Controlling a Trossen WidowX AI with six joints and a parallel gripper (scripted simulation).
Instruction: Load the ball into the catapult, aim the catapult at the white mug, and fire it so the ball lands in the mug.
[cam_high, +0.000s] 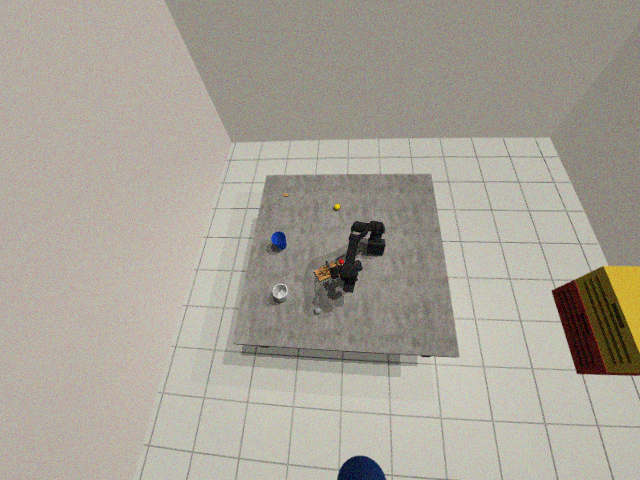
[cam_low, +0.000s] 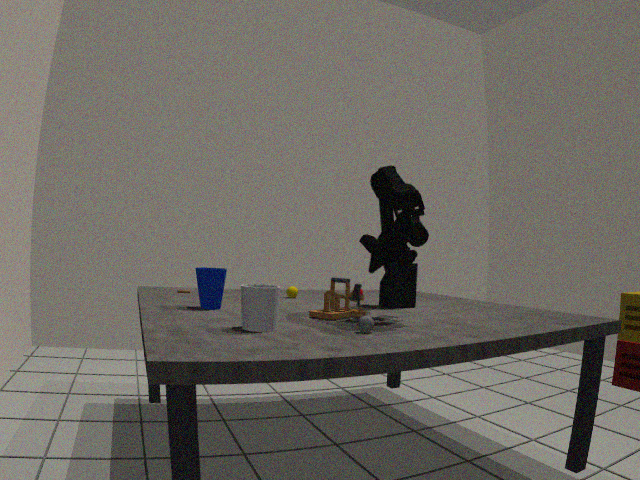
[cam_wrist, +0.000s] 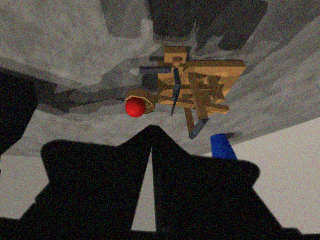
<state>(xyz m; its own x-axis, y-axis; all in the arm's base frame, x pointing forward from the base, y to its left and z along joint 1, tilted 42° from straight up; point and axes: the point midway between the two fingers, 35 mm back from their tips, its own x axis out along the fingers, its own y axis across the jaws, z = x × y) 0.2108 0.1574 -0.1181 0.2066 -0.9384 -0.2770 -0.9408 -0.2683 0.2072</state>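
My gripper tip is 70 mm above the red ball and 60 mm to the left of it. From my gripper tip the other things lie so: grey ball: 240 mm to the left, 150 mm ahead, 110 mm below; then white mug: 370 mm ahead, 140 mm to the left, 100 mm below; then wooden catapult: 80 mm below, 60 mm ahead, 30 mm to the right.
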